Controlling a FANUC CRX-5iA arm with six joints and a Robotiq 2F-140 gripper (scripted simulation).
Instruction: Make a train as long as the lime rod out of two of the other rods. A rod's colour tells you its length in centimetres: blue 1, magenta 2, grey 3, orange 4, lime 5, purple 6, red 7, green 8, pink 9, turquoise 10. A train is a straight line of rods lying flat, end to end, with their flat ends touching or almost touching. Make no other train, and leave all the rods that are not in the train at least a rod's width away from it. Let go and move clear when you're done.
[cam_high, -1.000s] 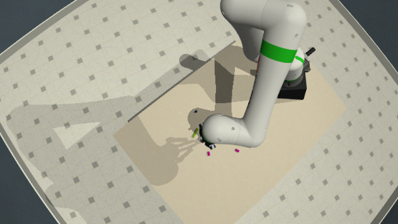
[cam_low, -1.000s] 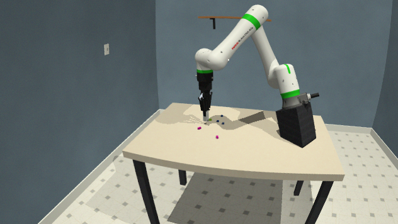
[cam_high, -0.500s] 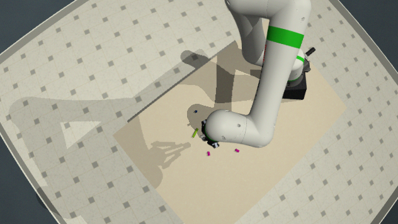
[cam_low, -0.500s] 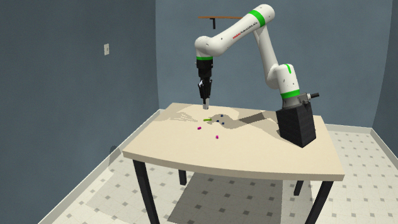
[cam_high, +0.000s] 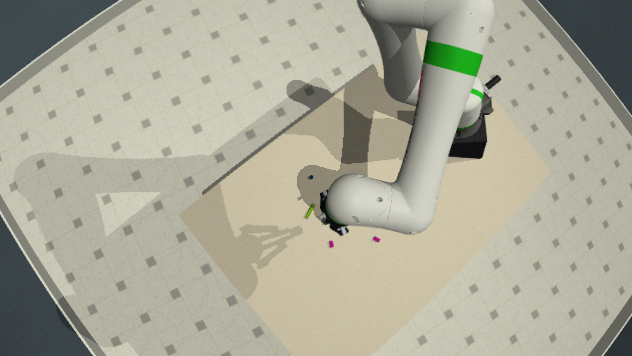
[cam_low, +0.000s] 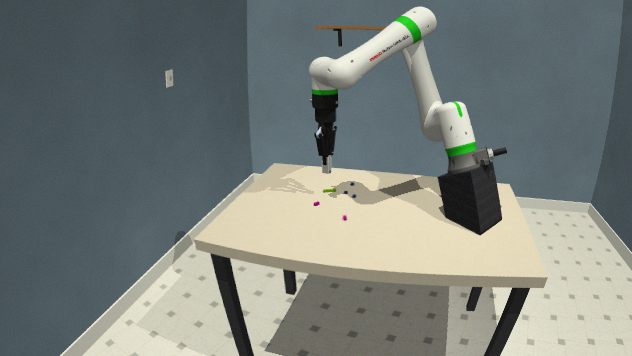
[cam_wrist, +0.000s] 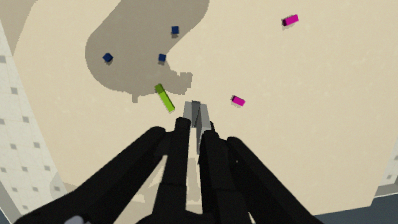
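The lime rod lies 130 mm below my hand and 50 mm to the right of it. Also, from my hand: grey rod 30 mm below.
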